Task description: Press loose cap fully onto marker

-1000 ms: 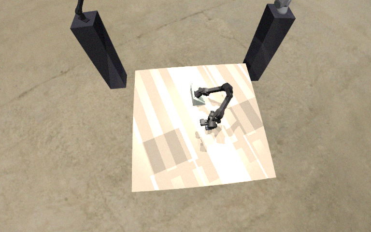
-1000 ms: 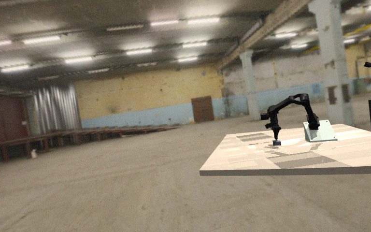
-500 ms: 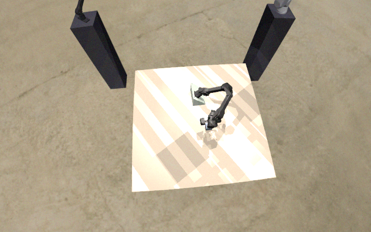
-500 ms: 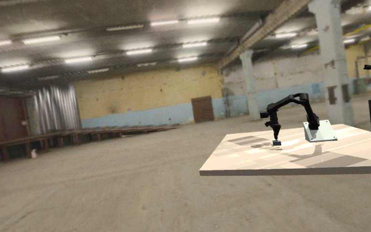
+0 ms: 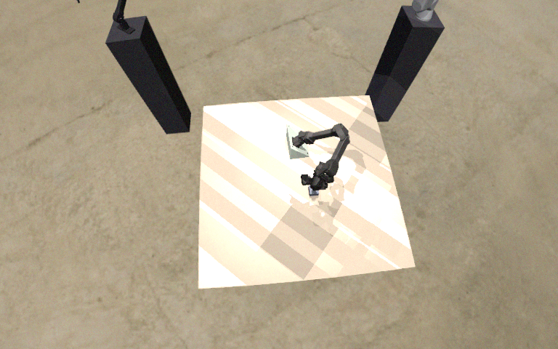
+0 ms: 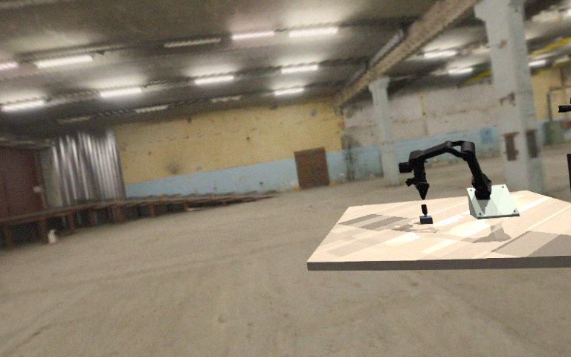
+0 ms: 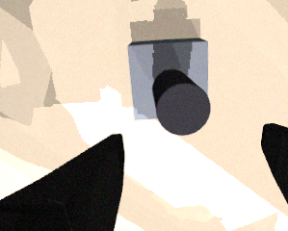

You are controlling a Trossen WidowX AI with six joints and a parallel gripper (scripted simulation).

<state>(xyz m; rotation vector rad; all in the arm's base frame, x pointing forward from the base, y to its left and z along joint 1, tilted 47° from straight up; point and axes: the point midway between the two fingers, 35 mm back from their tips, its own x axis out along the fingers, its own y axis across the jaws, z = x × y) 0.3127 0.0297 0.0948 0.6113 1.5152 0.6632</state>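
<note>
Right now the marker cap is 60 mm below my gripper tip. Also, from my gripper tip: holder block: 120 mm below.
</note>
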